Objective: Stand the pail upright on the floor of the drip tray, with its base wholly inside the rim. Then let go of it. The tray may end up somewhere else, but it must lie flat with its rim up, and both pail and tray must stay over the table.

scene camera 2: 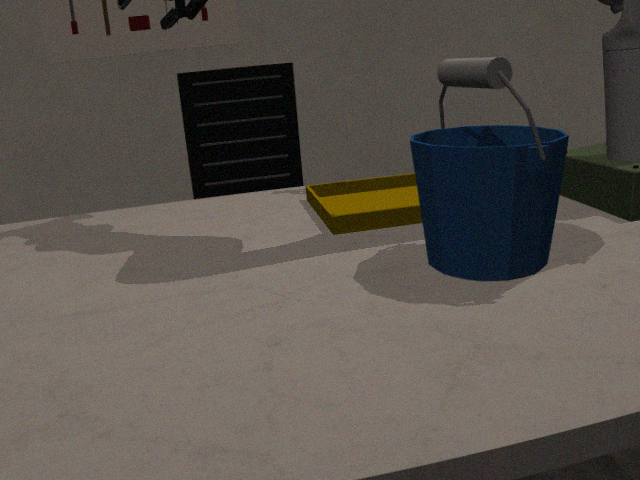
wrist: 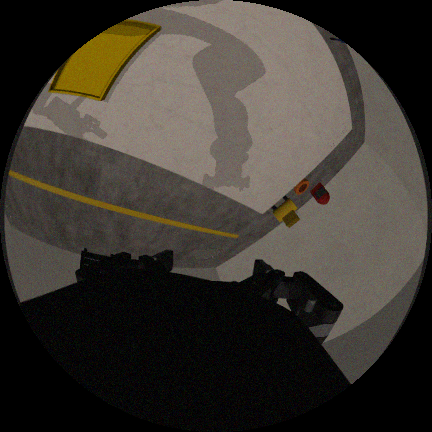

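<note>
The blue pail stands upright on the table, right of centre in the scene view. Its bail is raised, with a pale grey cylindrical grip above the rim. The yellow drip tray lies flat, rim up, behind the pail, which hides its right part; it is at the upper left in the wrist view. My gripper is open and empty, high up and well away from both, at the top left of the scene view. The pail cannot be made out in the wrist view.
A green block with a grey arm column on it is at the right. A dark slatted panel is on the wall. Beyond the table's edge, the wrist view shows an orange ring, a yellow object and a red object.
</note>
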